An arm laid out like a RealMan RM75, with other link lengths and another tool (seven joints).
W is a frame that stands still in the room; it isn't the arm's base.
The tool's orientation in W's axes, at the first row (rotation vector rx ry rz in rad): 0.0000 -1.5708 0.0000
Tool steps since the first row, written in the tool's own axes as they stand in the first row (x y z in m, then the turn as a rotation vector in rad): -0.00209 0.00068 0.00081 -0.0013 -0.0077 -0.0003; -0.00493 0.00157 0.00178 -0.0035 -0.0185 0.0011; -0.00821 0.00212 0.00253 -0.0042 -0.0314 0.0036; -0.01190 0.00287 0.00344 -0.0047 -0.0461 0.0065; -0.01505 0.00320 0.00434 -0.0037 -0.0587 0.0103; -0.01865 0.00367 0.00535 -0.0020 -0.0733 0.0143; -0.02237 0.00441 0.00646 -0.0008 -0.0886 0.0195; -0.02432 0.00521 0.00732 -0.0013 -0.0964 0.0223; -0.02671 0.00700 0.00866 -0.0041 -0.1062 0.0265; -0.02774 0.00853 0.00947 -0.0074 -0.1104 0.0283; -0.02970 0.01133 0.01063 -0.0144 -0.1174 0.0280; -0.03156 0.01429 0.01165 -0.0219 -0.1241 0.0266
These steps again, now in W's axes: -0.00081 0.00068 -0.00209 0.0003 -0.0077 -0.0013; -0.00178 0.00157 -0.00493 -0.0011 -0.0185 -0.0035; -0.00253 0.00212 -0.00821 -0.0036 -0.0314 -0.0042; -0.00344 0.00287 -0.01190 -0.0065 -0.0461 -0.0047; -0.00434 0.00320 -0.01505 -0.0103 -0.0587 -0.0037; -0.00535 0.00367 -0.01865 -0.0143 -0.0733 -0.0020; -0.00646 0.00441 -0.02237 -0.0195 -0.0886 -0.0008; -0.00732 0.00521 -0.02432 -0.0223 -0.0964 -0.0013; -0.00866 0.00700 -0.02671 -0.0265 -0.1062 -0.0041; -0.00947 0.00853 -0.02774 -0.0283 -0.1104 -0.0074; -0.01063 0.01133 -0.02970 -0.0280 -0.1174 -0.0144; -0.01165 0.01429 -0.03156 -0.0266 -0.1241 -0.0219
